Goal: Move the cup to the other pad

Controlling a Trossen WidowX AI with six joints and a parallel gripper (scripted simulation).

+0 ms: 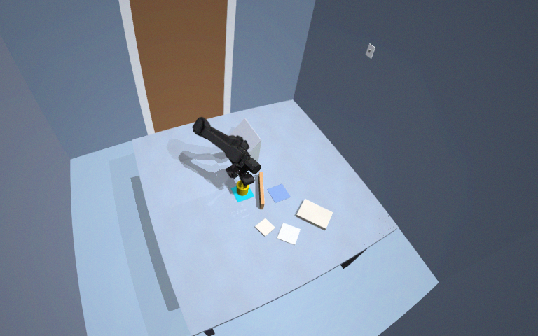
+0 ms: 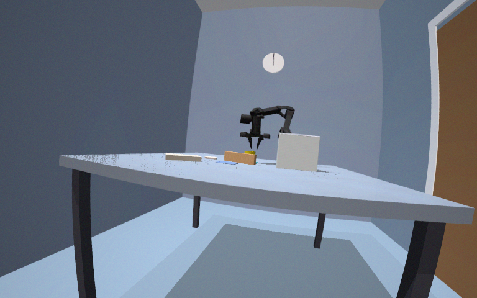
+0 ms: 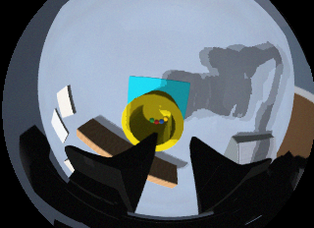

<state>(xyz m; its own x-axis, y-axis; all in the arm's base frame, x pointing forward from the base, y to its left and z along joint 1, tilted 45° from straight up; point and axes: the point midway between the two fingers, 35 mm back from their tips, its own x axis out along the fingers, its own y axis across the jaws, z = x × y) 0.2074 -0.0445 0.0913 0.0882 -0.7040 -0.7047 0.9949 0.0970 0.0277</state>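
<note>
Right now my gripper tip is 2 cm short of the yellow cup and 5 cm above it. Round my gripper tip: wooden bar: 7 cm ahead, 10 cm to the left, 7 cm below; green marble: 3 cm ahead, 2 cm to the left, 7 cm below; cyan pad: 3 cm ahead, 10 cm below.
</note>
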